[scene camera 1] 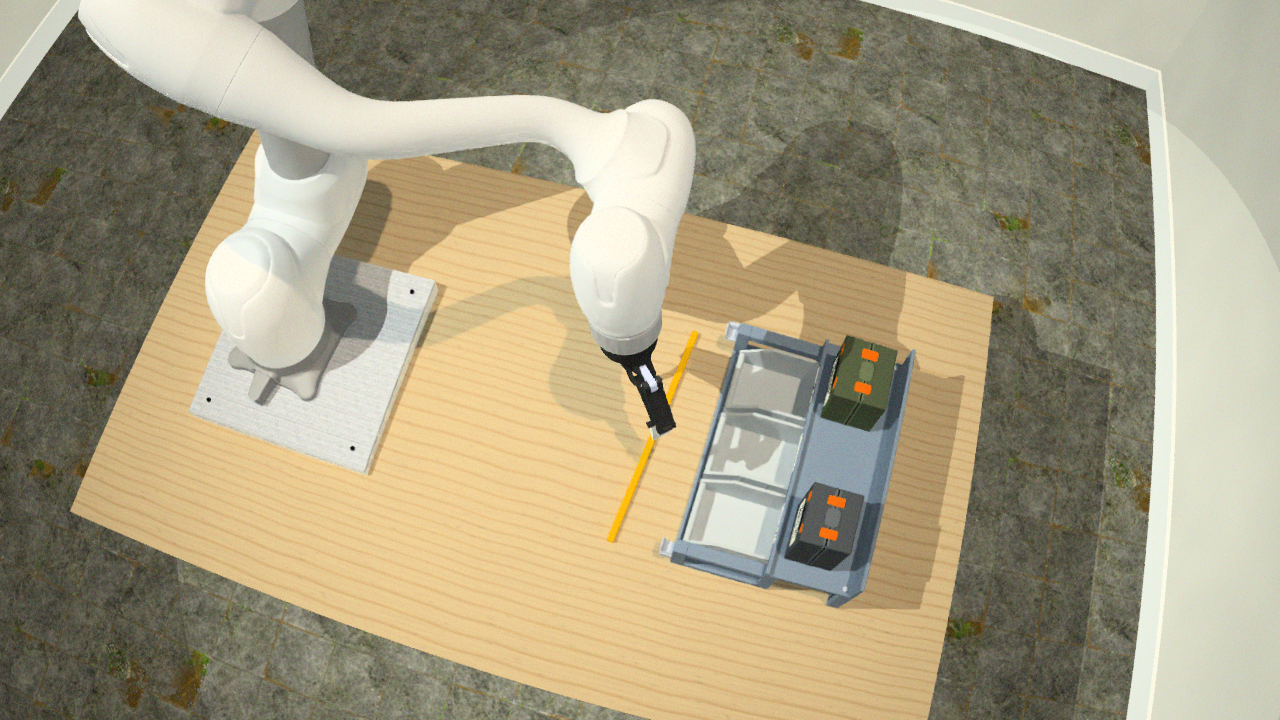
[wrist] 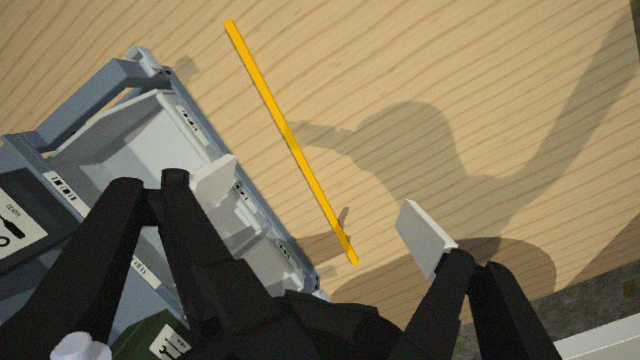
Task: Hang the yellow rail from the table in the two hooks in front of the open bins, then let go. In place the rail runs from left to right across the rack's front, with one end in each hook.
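Where they show: gripper, fingertip midpoint: (scene camera 1: 636, 392) (wrist: 319, 193); arm's base at its link origin: (scene camera 1: 292, 337).
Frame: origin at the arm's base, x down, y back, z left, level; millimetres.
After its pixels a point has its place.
Observation:
The yellow rail (scene camera 1: 632, 488) @(x 22, y -626, z -15 mm) (wrist: 287, 134) @(x 22, y -624, z 42 mm) lies flat on the table, in front of the rack and apart from it. My gripper (scene camera 1: 657, 431) (wrist: 319, 193) @(x -110, y -591, z 87 mm) is open and empty, above the table; in the scene view it covers a middle stretch of the rail. In the wrist view the rail passes between the fingertips, farther down. Two pale hooks stick out at the rack's front corners: one hook (scene camera 1: 732, 331) @(x -23, y -684, z 272 mm) (wrist: 320, 295) @(x -32, y -678, z 257 mm) by the green box's end, the other hook (scene camera 1: 665, 547) @(x -23, y -708, z -93 mm) (wrist: 142, 57) @(x -23, y -713, z -100 mm) by the dark box's end. Both hooks are empty.
The blue-grey rack (scene camera 1: 845, 456) @(x -70, y -912, z 120 mm) (wrist: 82, 102) @(x -53, y -780, z -85 mm) holds three open bins, one bin (scene camera 1: 735, 519) @(x 23, y -791, z -3 mm) (wrist: 145, 140) @(x 23, y -808, z -38 mm) nearest the dark end. A green box (scene camera 1: 863, 380) @(x -166, y -892, z 201 mm) (wrist: 145, 332) @(x -102, y -864, z 165 mm) and a dark box (scene camera 1: 825, 526) @(x -190, y -900, z -29 mm) (wrist: 20, 220) @(x -109, y -869, z -10 mm) stand behind them. The arm's base plate (scene camera 1: 384, 358) @(x 3, y -172, z 29 mm) is at the left.

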